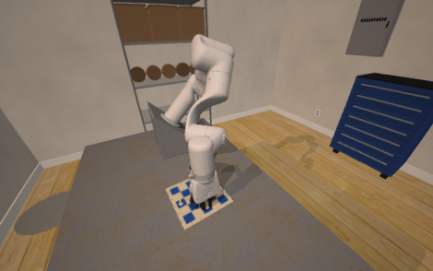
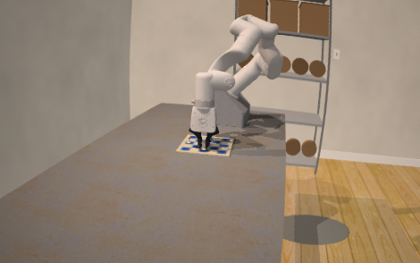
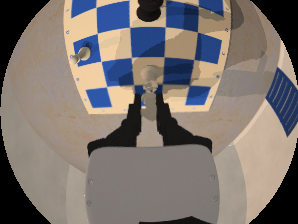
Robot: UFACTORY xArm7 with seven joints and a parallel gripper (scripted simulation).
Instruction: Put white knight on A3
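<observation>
Now: the blue-and-cream chessboard 70 mm behind my hand, 40 mm below it and 10 mm to the right of it. Round my hand: black chess piece (110 mm behind, 10 mm to the right).
</observation>
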